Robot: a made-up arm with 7 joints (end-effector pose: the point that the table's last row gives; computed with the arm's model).
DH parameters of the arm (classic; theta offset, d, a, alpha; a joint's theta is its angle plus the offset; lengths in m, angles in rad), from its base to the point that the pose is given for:
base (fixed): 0 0 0 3.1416
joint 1: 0 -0.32 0 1.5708
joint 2: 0 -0.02 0 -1.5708
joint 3: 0 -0.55 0 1.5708
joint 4: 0 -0.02 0 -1.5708
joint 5: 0 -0.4 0 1.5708
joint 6: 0 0 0 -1.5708
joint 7: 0 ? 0 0
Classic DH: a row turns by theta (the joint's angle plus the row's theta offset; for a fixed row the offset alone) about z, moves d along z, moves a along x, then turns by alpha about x.
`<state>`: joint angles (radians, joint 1 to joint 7).
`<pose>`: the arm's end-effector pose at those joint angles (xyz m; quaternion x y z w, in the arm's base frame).
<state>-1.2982 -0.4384 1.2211 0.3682 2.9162 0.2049 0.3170</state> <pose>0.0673 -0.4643 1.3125 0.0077 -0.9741 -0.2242 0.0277</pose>
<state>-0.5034 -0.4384 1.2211 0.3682 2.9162 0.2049 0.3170</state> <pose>-0.2842 -0.3732 1.3125 0.3699 0.9012 0.2175 0.0612</pose>
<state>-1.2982 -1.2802 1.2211 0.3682 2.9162 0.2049 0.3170</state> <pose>-0.0935 -1.0392 0.6612 -0.0426 0.8039 0.5871 0.0849</pose>
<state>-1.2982 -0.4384 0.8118 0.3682 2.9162 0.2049 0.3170</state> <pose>0.0570 -0.4004 1.3400 -0.2048 0.9599 0.1912 0.0124</pose>
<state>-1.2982 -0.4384 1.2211 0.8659 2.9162 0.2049 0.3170</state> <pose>0.3139 -0.3940 1.2142 0.0521 -0.9427 -0.1921 0.2678</pose>
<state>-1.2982 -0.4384 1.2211 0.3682 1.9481 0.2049 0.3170</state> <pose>0.0886 -0.4815 1.2996 -0.4548 0.8377 0.2985 0.0482</pose>
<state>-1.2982 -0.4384 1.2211 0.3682 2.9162 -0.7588 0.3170</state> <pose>0.1879 -0.3940 1.2624 0.1096 -0.8834 -0.0546 0.4524</pose>
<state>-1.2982 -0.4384 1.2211 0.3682 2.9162 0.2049 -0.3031</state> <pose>0.0673 -0.4643 1.3125 -0.3045 0.9253 0.2220 0.0420</pose>
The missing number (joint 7, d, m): -0.16
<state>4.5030 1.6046 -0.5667 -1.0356 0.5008 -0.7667 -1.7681</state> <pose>0.0964 0.7803 0.7288 -0.0228 -0.9917 -0.0353 0.1214</pose>
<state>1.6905 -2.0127 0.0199 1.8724 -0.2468 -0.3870 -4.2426</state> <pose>0.0104 0.6348 0.6187 0.1596 0.9521 -0.2513 0.0697</pose>
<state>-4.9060 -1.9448 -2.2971 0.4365 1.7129 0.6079 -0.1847</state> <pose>0.0270 0.9671 -0.1136 0.5007 -0.4683 0.2328 0.6898</pose>
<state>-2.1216 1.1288 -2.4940 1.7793 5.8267 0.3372 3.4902</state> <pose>-0.3420 -0.0098 0.8699 -0.3502 -0.7898 -0.4453 0.2351</pose>
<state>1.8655 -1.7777 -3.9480 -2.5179 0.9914 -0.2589 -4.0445</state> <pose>0.2205 0.0694 0.5194 -0.2575 0.8666 0.4011 0.1475</pose>
